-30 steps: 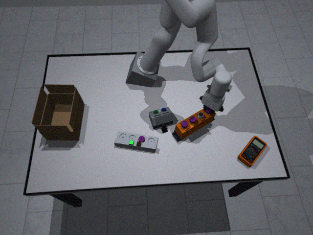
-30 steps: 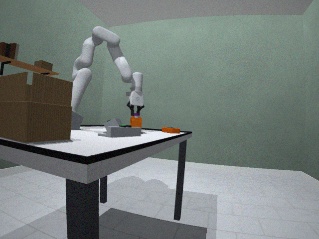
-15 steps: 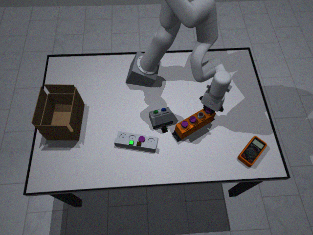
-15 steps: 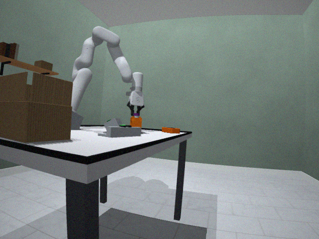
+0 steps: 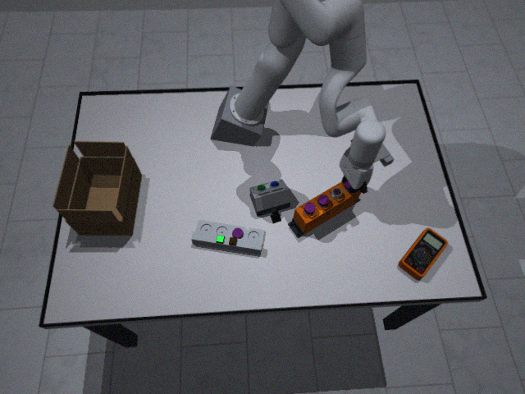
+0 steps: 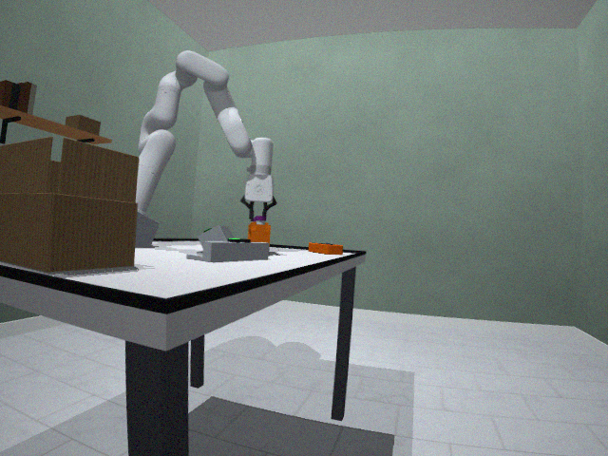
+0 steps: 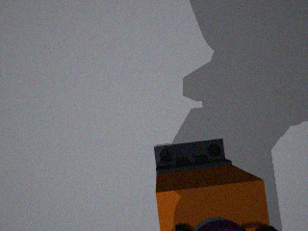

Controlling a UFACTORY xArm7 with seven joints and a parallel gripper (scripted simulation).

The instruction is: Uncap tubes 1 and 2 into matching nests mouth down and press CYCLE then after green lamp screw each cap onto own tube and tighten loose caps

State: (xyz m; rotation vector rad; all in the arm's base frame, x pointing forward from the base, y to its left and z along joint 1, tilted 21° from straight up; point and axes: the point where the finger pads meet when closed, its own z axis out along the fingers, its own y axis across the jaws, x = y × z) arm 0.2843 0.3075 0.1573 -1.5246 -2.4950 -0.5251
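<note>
Right now my hand is 10 mm above the tube 1. From my hand the other things lie so: blue key 240 mm to the right, 60 mm below, 20 mm behind; then green key 280 mm to the right, 60 mm below; then grey key housing 260 mm to the right, 70 mm below, 10 mm ahead.
</note>
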